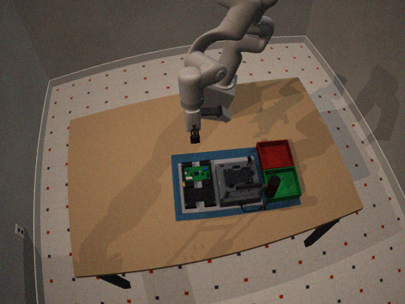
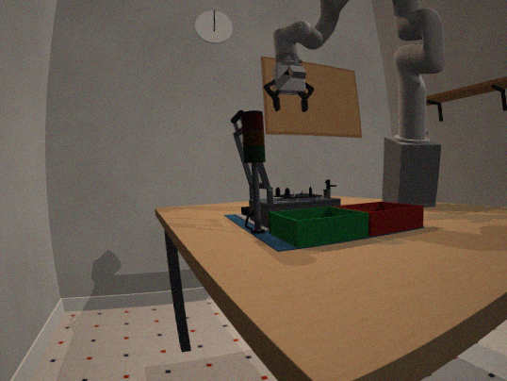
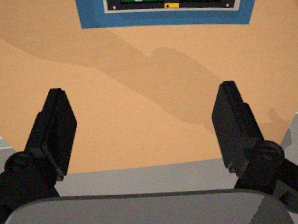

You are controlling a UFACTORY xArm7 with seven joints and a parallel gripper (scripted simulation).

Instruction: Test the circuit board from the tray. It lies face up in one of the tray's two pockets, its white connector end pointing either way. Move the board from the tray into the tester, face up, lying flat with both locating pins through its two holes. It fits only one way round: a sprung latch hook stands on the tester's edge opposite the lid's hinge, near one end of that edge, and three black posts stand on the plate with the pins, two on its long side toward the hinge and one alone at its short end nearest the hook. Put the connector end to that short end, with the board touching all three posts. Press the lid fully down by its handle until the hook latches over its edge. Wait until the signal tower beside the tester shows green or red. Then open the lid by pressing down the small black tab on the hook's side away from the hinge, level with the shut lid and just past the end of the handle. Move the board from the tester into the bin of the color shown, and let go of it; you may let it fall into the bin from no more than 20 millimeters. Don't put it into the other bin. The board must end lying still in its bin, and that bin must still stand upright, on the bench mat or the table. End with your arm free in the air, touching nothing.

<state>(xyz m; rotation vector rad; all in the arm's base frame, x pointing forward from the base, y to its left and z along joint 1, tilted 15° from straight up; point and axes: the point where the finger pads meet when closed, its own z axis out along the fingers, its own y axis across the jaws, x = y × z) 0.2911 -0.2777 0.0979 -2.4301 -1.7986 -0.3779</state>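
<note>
My hand is 310 mm above the green circuit board. The rest, counted from my hand: red bin (60 mm ahead, 370 mm to the left, 320 mm below); latch hook (60 mm ahead, 220 mm to the left, 240 mm below); tester lid (220 mm ahead, 110 mm to the left, 150 mm below).
</note>
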